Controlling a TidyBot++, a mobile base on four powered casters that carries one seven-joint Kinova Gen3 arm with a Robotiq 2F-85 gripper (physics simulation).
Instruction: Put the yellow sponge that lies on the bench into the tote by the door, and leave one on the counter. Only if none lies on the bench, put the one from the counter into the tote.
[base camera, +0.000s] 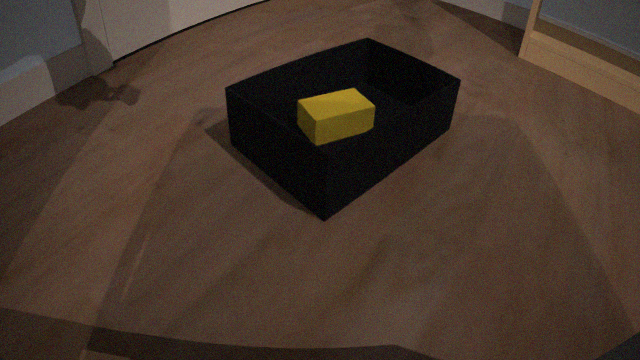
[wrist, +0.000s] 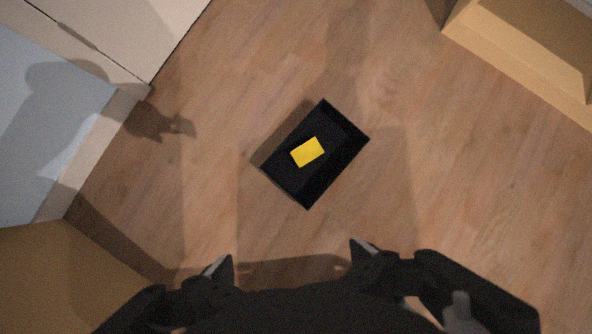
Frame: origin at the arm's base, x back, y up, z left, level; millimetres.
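Seen in the pictures: gripper, fingertip midpoint: (wrist: 292, 260).
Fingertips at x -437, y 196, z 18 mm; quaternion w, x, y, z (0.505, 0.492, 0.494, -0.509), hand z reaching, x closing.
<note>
A point is followed by its place in that frame.
A yellow sponge (base camera: 336, 116) {z -44, x -555, y -350 mm} (wrist: 307, 152) {z -47, x -589, y -348 mm} lies inside the black tote (base camera: 280, 157) {z 29, x -460, y -347 mm} (wrist: 334, 169) {z -139, x -524, y -393 mm}, which stands on the floor. The sponge is near one end of the tote and turned at an angle to its walls. My gripper (wrist: 292, 260) {z 18, x -437, y 196 mm} is open and empty at the bottom of the wrist view, high above the floor; the tote shows beyond its fingertips. The gripper does not show in the base camera view. The bench and the counter cannot be made out in these views.
A pale door or cabinet panel (base camera: 137, 25) {z 452, x -987, y -319 mm} (wrist: 155, 30) {z 411, x -1038, y -278 mm} stands at the upper left, beside a blue-grey wall with a white baseboard (base camera: 25, 85) {z 663, x -729, y -337 mm} (wrist: 82, 150) {z 706, x -674, y -317 mm}. A light wooden frame (base camera: 575, 60) {z -775, x -917, y -329 mm} (wrist: 510, 62) {z -857, x -853, y -344 mm} stands at the upper right. A brown surface (wrist: 45, 270) {z 716, x -323, y -202 mm} shows at the wrist view's lower left.
</note>
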